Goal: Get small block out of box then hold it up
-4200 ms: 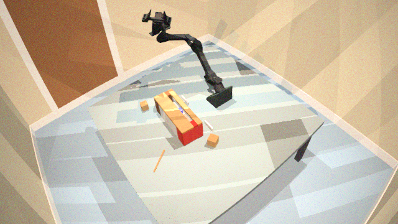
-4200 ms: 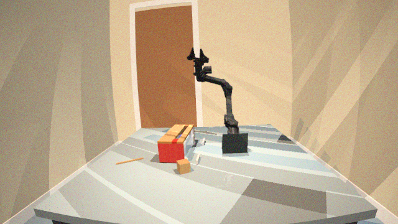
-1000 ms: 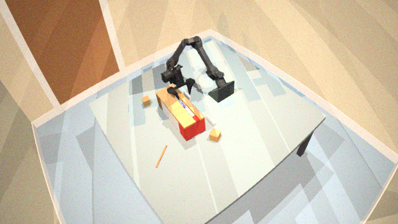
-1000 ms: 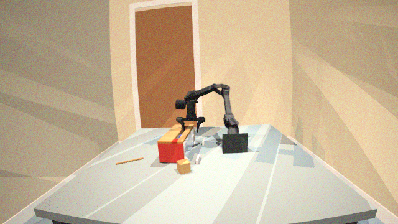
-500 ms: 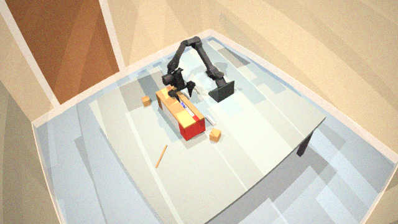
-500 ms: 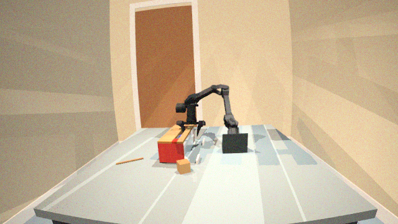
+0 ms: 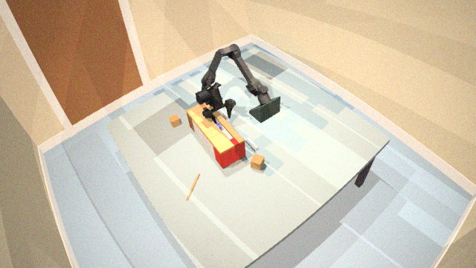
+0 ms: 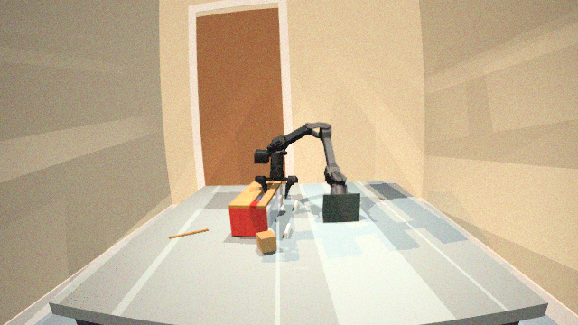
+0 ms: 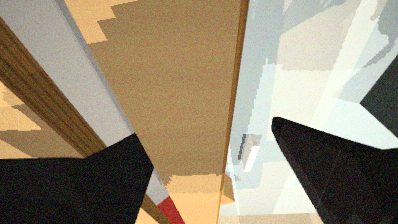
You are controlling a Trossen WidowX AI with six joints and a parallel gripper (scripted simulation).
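My gripper tip is now 50 mm short of the block and 10 mm to the right of it. Round my gripper tip: thin wooden stick: 370 mm ahead, 150 mm to the left, 80 mm below; then long box: 40 mm ahead, 10 mm to the left, 20 mm below.
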